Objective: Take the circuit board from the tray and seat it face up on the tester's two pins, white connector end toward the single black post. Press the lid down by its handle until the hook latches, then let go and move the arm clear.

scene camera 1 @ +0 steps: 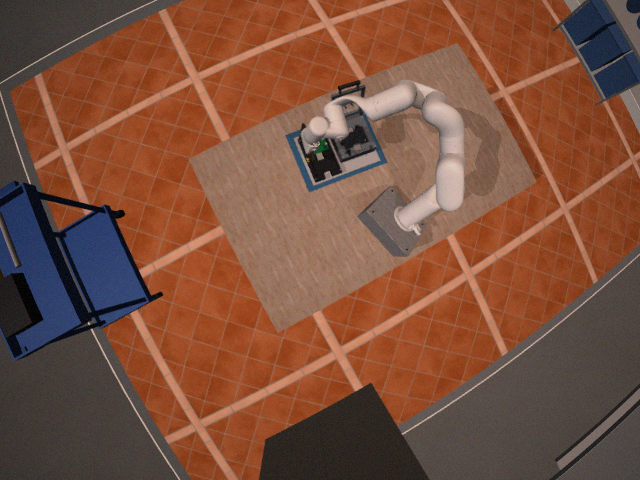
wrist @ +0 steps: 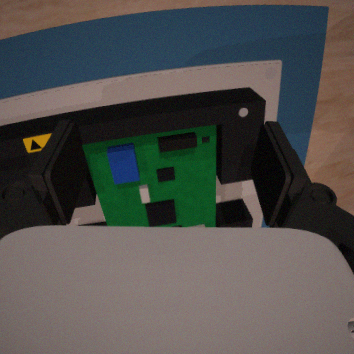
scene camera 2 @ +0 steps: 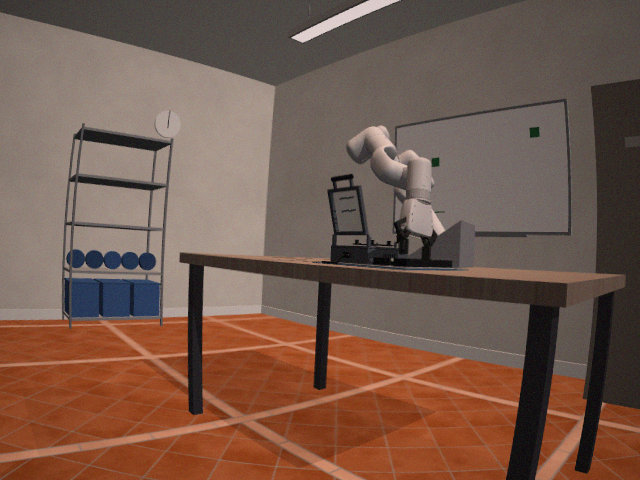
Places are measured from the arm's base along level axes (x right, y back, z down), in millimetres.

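Where they show: gripper, fingertip midpoint: (scene camera 1: 304, 147) (wrist: 168, 144) (scene camera 2: 414, 256); arm's base, origin of the base link: (scene camera 1: 404, 219) (scene camera 2: 439, 243).
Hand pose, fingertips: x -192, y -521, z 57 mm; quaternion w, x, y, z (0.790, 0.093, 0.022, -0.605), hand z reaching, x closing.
Each offset is from my fingertips to the top centre of the thing. Level surfaces: height alone.
The green circuit board {dy +17, dx +50, dz +8 mm} (scene camera 1: 322, 148) (wrist: 190, 162) lies face up in the black tray (scene camera 1: 325, 169) (wrist: 170, 114). Its blue part and black chips show in the wrist view; its near end is hidden by the gripper housing. My gripper (scene camera 2: 414, 253) (wrist: 168, 144) is open and points down over the tray, one finger on each side of the board, with gaps on both sides. The tester (scene camera 1: 356, 153) (scene camera 2: 343, 254) stands beside the tray. Its lid (scene camera 2: 364, 222) is raised nearly upright, with the handle {dy -60, dx +236, dz -241 mm} (scene camera 1: 348, 85) (scene camera 2: 341, 178) on top. The pins, post and hook cannot be told apart.
A blue-bordered mat {dz +33 mm} (scene camera 1: 347, 178) (wrist: 220, 37) lies under tray and tester on the wooden table {dz +35 mm} (scene camera 1: 268, 242) (scene camera 2: 527, 279). The grey arm base block (scene camera 1: 385, 222) (scene camera 2: 465, 248) stands on the table. The raised lid is close to the arm in the overhead view.
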